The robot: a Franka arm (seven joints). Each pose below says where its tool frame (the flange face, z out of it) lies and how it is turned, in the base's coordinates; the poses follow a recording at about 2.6 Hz.
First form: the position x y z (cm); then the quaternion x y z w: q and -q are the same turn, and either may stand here.
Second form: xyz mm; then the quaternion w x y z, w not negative. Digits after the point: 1 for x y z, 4 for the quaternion.
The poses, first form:
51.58 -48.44 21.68 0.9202 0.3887 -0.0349 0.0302
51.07 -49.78 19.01 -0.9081 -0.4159 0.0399 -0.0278
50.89 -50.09 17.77 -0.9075 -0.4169 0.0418 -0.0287
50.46 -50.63 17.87 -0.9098 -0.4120 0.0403 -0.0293
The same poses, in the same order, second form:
515.8 -484.4 216.8 0.0302 0.9202 0.3887 -0.0349
510.7 -497.8 190.1 0.0278 0.9081 0.4159 -0.0399
508.9 -500.9 177.7 0.0287 0.9075 0.4169 -0.0418
504.6 -506.3 178.7 0.0293 0.9098 0.4120 -0.0403

